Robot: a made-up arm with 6 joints.
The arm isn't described. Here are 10 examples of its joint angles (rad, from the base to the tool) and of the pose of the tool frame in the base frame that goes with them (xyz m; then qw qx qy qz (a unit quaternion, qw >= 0)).
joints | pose
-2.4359 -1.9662 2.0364 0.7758 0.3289 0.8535 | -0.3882 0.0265 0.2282 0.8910 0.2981 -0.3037 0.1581
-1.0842 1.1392 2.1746 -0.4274 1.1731 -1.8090 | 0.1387 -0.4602 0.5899 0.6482 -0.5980 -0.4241 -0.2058
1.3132 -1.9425 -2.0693 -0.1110 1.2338 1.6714 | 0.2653 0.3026 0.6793 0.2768 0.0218 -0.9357 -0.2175
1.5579 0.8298 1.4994 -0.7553 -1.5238 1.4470 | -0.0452 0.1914 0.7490 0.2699 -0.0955 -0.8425 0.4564
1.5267 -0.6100 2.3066 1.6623 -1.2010 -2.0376 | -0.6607 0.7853 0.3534 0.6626 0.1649 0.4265 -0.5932
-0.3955 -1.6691 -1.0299 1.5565 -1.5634 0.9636 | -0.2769 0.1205 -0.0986 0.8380 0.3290 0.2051 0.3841
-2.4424 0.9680 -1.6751 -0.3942 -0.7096 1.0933 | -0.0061 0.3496 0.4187 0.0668 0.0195 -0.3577 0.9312
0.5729 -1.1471 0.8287 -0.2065 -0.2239 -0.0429 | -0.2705 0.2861 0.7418 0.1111 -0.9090 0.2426 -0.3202
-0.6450 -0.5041 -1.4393 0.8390 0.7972 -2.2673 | -0.4297 0.7329 -0.0211 0.1122 0.0537 0.5376 -0.8340
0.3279 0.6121 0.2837 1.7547 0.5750 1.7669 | 0.3791 -0.0829 0.4154 0.2407 -0.3977 -0.7551 0.4624
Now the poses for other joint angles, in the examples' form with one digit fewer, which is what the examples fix.
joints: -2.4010 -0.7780 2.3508 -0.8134 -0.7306 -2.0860
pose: -0.943 0.089 0.636 0.513 0.599 0.585 0.193
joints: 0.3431 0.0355 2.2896 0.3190 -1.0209 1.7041
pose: 0.048 -0.104 0.553 0.505 -0.285 -0.617 0.532
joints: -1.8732 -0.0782 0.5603 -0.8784 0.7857 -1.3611
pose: -0.559 0.413 0.665 0.022 0.188 -0.760 0.622
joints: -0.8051 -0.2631 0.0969 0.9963 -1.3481 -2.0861
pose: 0.431 0.367 0.286 0.281 0.489 -0.212 -0.798
